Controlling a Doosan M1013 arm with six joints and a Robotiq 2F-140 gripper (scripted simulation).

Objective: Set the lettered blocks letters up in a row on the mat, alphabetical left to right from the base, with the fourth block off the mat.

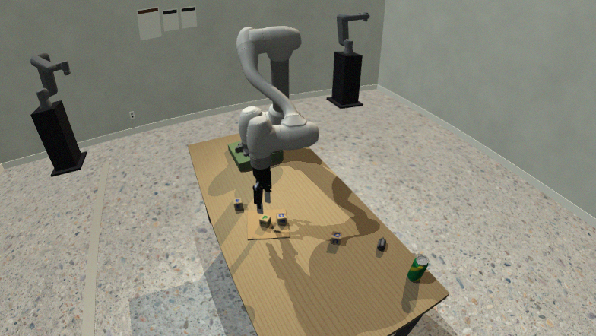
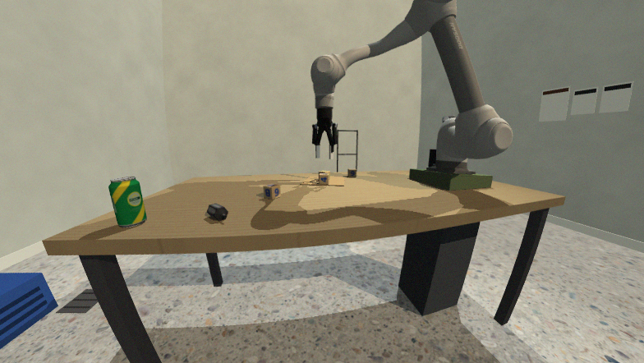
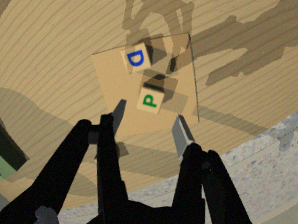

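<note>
The tan mat lies 1 cm to the left of my hand and 14 cm below it. From my hand the other things lie so: D block (2 cm ahead, 8 cm to the left, 11 cm below); blue-lettered block (24 cm ahead, 26 cm to the left, 12 cm below); black object (36 cm ahead, 45 cm to the left, 12 cm below).
</note>
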